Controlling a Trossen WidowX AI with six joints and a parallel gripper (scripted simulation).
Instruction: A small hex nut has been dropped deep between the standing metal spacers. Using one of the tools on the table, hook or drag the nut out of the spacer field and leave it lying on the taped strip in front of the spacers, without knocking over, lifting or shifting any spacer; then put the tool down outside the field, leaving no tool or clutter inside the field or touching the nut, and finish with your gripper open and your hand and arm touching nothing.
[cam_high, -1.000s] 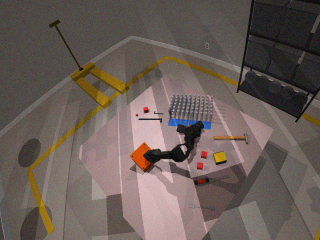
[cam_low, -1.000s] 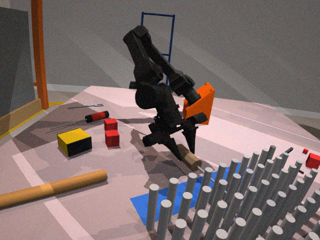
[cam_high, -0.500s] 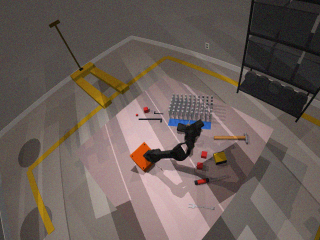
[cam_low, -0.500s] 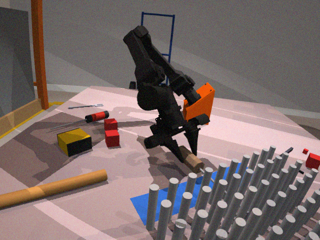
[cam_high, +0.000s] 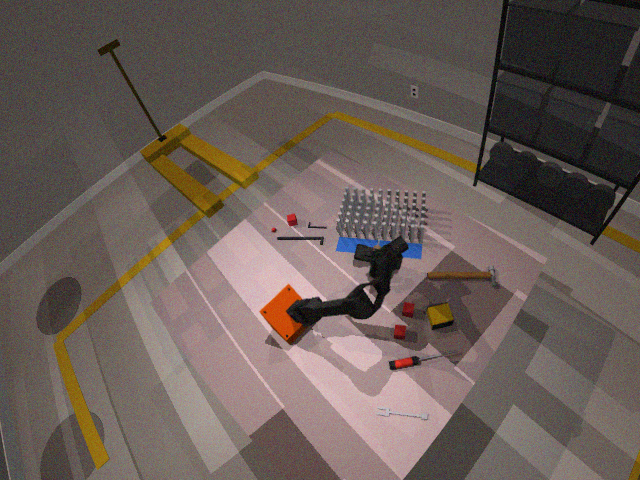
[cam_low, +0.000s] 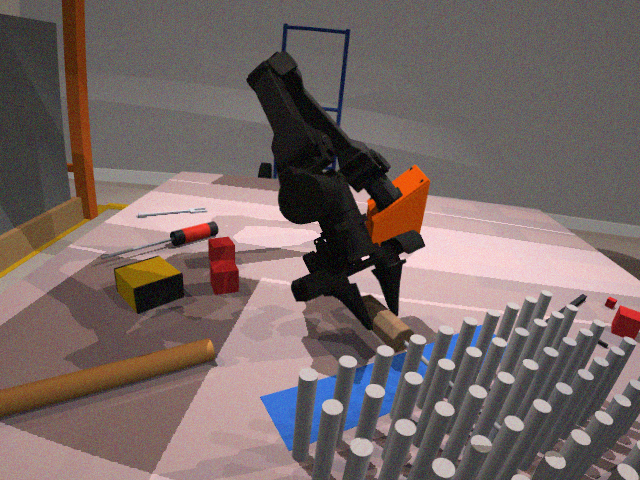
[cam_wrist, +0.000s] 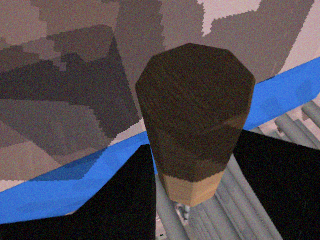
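Right now my gripper tip is 6 cm short of the blue taped strip, 4 cm to the right of it and 4 cm above it. The rest, counted from my gripper tip: tiny red piece (16 cm behind, 50 cm to the left, 3 cm below); yellow-black box (6 cm behind, 36 cm to the right, 2 cm below); wooden-handled pick (9 cm ahead, 5 cm to the left, 1 cm below).
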